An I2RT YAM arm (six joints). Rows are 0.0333 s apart.
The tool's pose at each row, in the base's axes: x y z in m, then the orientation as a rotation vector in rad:
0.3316 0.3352 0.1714 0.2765 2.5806 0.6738
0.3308 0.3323 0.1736 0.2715 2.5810 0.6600
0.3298 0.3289 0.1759 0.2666 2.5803 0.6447
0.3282 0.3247 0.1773 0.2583 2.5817 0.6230
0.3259 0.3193 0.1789 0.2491 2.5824 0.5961
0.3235 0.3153 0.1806 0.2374 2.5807 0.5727
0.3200 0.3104 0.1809 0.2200 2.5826 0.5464
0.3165 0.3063 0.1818 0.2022 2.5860 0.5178
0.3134 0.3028 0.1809 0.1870 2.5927 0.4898
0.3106 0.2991 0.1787 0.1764 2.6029 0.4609
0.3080 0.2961 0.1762 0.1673 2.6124 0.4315
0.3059 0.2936 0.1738 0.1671 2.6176 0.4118
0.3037 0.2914 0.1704 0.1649 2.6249 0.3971
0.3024 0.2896 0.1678 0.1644 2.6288 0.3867
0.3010 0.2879 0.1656 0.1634 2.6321 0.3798
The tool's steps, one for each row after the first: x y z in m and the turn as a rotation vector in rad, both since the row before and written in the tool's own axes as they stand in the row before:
-0.0010 -0.0014 -0.0033 0.0083 -0.0029 -0.0065
-0.0010 -0.0019 -0.0036 0.0091 -0.0043 -0.0069
-0.0004 -0.0031 -0.0035 0.0133 -0.0036 -0.0104
-0.0002 -0.0042 -0.0044 0.0165 -0.0053 -0.0122
0.0003 -0.0029 -0.0040 0.0132 -0.0063 -0.0135
0.0016 -0.0045 -0.0037 0.0150 -0.0028 -0.0177
0.0016 -0.0035 -0.0038 0.0169 -0.0016 -0.0183
0.0023 -0.0037 -0.0019 0.0176 0.0019 -0.0159
0.0026 -0.0044 -0.0007 0.0198 0.0051 -0.0125
0.0028 -0.0038 -0.0001 0.0203 0.0045 -0.0115
0.0024 -0.0032 0.0003 0.0144 0.0017 -0.0036
0.0030 -0.0033 0.0012 0.0109 0.0048 -0.0038
0.0020 -0.0026 0.0011 0.0077 0.0021 -0.0020
0.0019 -0.0023 0.0008 0.0051 0.0022 -0.0018

